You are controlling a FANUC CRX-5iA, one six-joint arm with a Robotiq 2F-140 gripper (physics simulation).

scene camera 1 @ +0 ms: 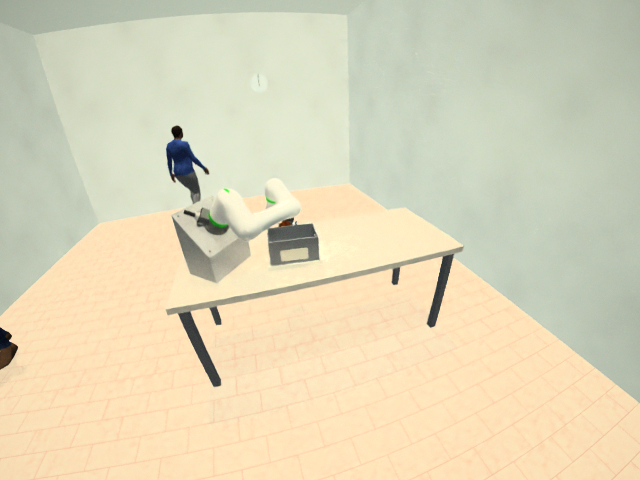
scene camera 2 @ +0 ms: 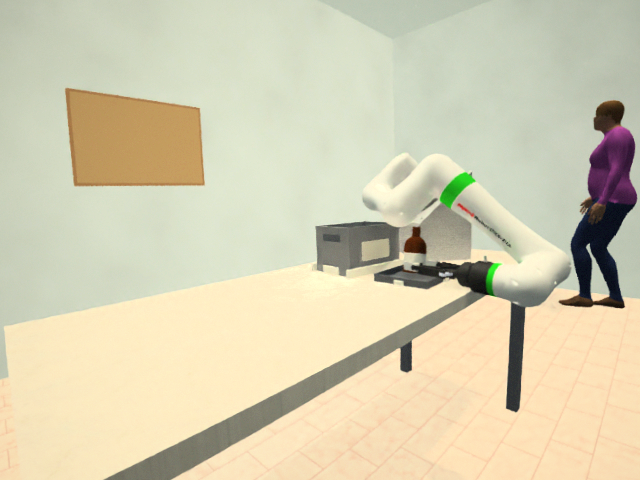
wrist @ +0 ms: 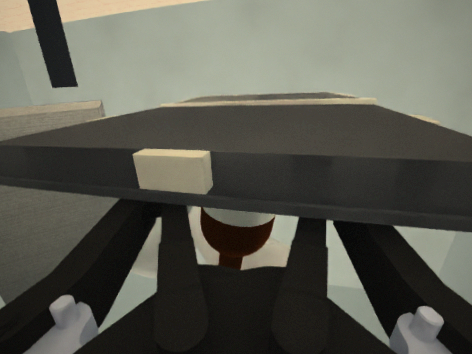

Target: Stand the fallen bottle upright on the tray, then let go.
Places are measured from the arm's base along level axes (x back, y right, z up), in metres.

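Pixels of known places: gripper, fingertip midpoint: (scene camera 2: 413,264); arm's base, link origin: (scene camera 1: 215,224) (wrist: 81,222).
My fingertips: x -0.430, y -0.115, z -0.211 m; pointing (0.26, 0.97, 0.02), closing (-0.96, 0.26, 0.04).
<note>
For each thing: its top centre in the pictures, then the offset to it from my fingertips. Level surfaces: height alone.
- brown bottle, top centre: (wrist: 240,271) (scene camera 2: 415,226) (scene camera 1: 284,216) dx +0.007, dy -0.004, dz +0.128 m
- dark shallow tray, top centre: (wrist: 236,148) (scene camera 2: 418,270) dx +0.002, dy -0.017, dz -0.021 m
- grey open bin, top centre: (scene camera 2: 357,224) (scene camera 1: 291,232) dx +0.031, dy +0.245, dz +0.129 m
- table, surface height: dz -0.046 m
The brown bottle (scene camera 1: 285,223) (scene camera 2: 415,245) (wrist: 237,241) with a white label is upright. In scene camera 2 its lower end is inside the dark shallow tray (scene camera 2: 392,280) (wrist: 320,180); whether its base touches the tray floor cannot be told. My gripper (scene camera 2: 416,267) (wrist: 240,216) reaches in nearly level, low over the tray's edge, and is shut on the bottle around its label. In the wrist view the tray's side wall hides the fingertips and the bottle's lower part. In scene camera 1 the bottle is mostly hidden behind the arm and the grey bin.
A grey open bin (scene camera 1: 293,249) (scene camera 2: 356,246) stands on the table (scene camera 1: 372,242) (scene camera 2: 206,351) close beside the tray. The grey robot base block (scene camera 1: 217,258) (scene camera 2: 454,235) is behind the bottle in scene camera 2. The tray is near a table edge. People stand beyond the table.
</note>
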